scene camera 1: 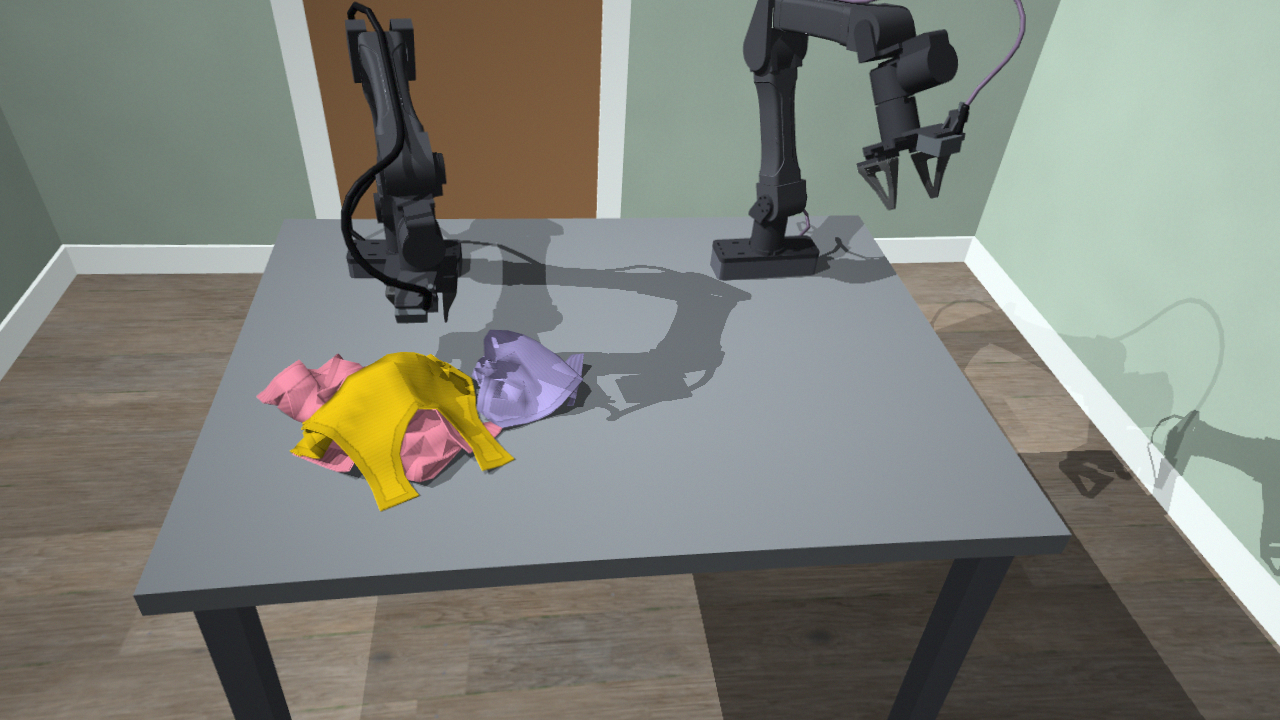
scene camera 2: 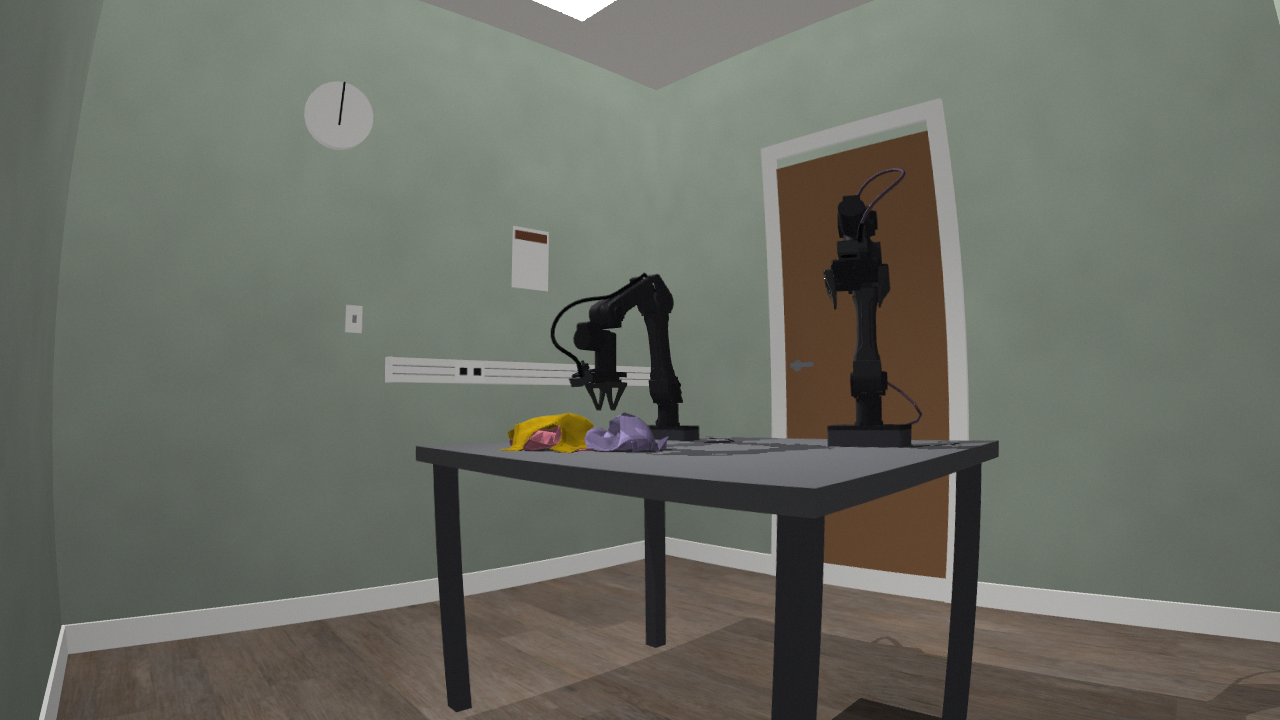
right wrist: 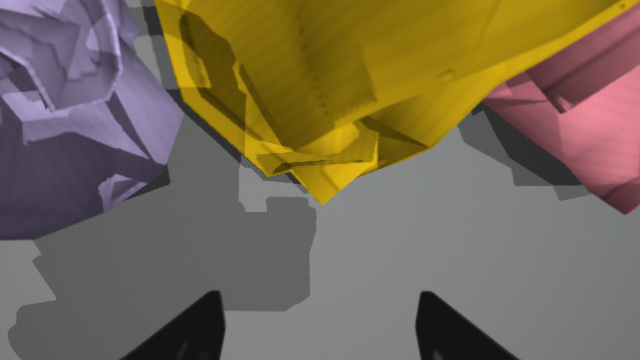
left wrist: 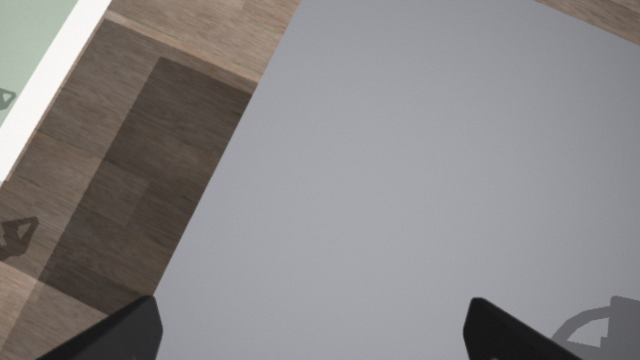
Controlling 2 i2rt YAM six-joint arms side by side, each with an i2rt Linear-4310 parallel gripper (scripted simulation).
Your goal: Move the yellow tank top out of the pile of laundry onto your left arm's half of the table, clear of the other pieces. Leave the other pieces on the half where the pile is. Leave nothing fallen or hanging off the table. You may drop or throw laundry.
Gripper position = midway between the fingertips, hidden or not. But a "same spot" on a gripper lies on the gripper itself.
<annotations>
left gripper: scene camera 1; scene camera 2; left wrist 313, 314; not seen in the right wrist view (out of frame)
same spot on lavender garment: (scene camera 2: 626, 431) = (scene camera 1: 550, 380)
same spot on left gripper: (scene camera 1: 867, 169) = (scene camera 2: 827, 288)
</annotations>
